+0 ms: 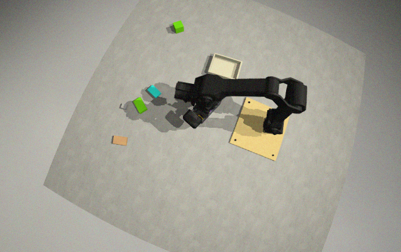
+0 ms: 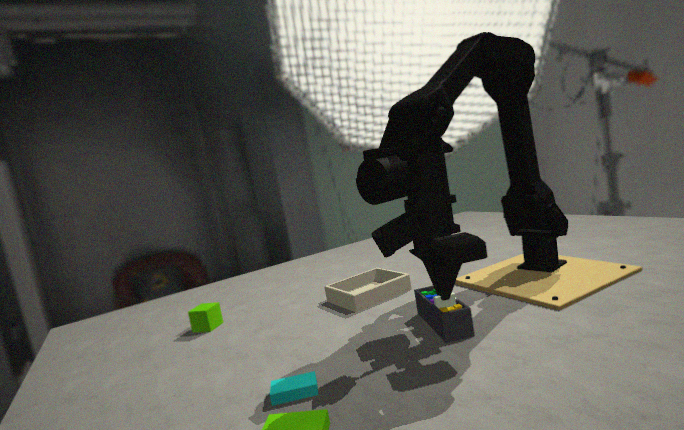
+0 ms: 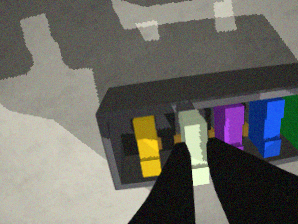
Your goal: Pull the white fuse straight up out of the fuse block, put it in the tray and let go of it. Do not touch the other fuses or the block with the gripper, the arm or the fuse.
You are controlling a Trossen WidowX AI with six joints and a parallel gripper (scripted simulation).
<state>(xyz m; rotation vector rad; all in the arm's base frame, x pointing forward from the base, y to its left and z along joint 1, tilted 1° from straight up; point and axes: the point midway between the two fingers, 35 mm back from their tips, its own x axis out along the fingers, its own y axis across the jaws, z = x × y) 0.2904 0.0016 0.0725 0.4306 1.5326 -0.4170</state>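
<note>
Right now the beige tray is 22 cm to the right of my gripper tip, 5 cm behind it and 4 cm below it. From my gripper tip the other things lie so: cyan block 23 cm ahead, 5 cm to the right, 4 cm below; white fuse 1 cm below; green block 28 cm ahead, 4 cm below, 2 cm to the left.
</note>
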